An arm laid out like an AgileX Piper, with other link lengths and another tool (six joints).
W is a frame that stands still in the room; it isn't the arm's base.
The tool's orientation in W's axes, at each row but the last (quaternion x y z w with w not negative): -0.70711, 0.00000, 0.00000, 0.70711; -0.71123, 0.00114, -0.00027, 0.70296; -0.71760, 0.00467, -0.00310, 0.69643; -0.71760, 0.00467, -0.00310, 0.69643; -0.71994, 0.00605, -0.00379, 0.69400; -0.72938, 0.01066, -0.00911, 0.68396
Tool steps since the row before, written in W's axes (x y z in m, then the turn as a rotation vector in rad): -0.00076, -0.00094, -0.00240, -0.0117, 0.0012, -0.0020; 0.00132, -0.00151, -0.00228, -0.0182, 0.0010, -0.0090; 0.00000, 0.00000, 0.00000, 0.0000, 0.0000, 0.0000; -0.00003, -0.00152, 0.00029, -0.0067, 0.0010, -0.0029; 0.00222, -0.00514, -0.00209, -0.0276, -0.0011, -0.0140; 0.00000, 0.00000, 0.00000, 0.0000, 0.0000, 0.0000
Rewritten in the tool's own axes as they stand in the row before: -0.00076, 0.00240, -0.00094, -0.0117, 0.0020, 0.0012; 0.00133, 0.00230, -0.00148, -0.0182, 0.0090, 0.0011; 0.00000, 0.00000, 0.00000, 0.0000, 0.0000, 0.0000; -0.00001, -0.00024, -0.00153, -0.0067, 0.0029, 0.0010; 0.00230, 0.00227, -0.00503, -0.0275, 0.0141, -0.0010; 0.00000, 0.00000, 0.00000, 0.0000, 0.0000, 0.0000
